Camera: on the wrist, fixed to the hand. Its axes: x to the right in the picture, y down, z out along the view.
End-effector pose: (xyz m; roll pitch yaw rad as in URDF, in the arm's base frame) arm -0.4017 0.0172 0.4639 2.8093 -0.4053 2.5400
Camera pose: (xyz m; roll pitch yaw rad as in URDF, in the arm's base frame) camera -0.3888 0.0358 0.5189 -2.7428 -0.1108 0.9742
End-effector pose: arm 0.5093 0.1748 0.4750 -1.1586 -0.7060 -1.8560
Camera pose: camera 0.4744 0.1335 0.4503 -0.9808 0.6142 -1.0312
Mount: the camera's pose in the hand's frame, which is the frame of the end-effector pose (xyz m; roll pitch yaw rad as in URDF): 0.0216 0.0379 -0.0404 0.0076 -0.2321 1.5213
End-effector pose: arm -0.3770 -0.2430 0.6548 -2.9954 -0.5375 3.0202
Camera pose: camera -0.3727 -0.1998 0.6954 -2.5621 0.2968 1.6927
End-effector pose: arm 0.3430 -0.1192 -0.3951 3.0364 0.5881 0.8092
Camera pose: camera 0.3965 -0.1115 -0.3703 2.5507 0.1325 -0.7921
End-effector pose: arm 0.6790 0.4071 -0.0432 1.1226 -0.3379 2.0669
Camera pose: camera 0.6255 0.3950 -0.0203 -0.9608 -1.2124 -1.7305
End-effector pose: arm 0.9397 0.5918 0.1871 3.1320 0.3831 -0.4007
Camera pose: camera 0.9575 0.5435 0.2168 2.7557 0.2246 -2.0103
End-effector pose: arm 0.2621 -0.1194 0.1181 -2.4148 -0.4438 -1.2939
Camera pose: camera 0.2138 -0.1512 0.1319 -2.4150 0.8007 -2.2620
